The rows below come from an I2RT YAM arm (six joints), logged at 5 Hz.
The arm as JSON. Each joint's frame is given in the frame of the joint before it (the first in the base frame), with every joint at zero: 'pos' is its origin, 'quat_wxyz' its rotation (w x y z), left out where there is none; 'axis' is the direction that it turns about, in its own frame. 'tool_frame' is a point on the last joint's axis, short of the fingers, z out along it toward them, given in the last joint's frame.
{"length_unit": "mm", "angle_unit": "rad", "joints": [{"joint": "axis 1", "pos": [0.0, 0.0, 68.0], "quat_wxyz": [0.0, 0.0, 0.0, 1.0], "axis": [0.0, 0.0, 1.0]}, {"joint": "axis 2", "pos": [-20.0, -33.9, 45.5], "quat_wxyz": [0.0, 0.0, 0.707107, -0.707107], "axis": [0.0, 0.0, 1.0]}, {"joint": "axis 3", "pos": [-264.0, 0.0, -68.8], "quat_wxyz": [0.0, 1.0, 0.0, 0.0], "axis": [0.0, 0.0, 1.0]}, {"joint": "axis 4", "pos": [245.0, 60.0, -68.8], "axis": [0.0, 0.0, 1.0]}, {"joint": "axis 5", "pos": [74.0, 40.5, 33.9], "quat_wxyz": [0.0, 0.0, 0.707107, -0.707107], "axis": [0.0, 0.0, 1.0]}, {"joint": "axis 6", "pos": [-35.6, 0.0, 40.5], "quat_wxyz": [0.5, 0.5, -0.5, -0.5], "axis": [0.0, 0.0, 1.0]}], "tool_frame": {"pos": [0.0, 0.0, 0.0], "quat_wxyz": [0.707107, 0.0, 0.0, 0.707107]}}
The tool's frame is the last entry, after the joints.
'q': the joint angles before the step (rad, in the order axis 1, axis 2, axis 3, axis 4, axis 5, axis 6). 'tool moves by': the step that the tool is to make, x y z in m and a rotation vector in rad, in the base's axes. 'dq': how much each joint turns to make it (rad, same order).
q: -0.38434, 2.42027, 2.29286, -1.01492, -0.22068, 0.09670
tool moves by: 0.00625, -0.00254, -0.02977, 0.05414, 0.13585, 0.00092
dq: 0.00000, 0.13925, 0.15911, -0.16635, 0.00038, -0.00115
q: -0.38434, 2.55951, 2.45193, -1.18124, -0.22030, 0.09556
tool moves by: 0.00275, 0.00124, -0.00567, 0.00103, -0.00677, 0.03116
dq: 0.00344, 0.01218, -0.00004, 0.01222, -0.01106, -0.02633
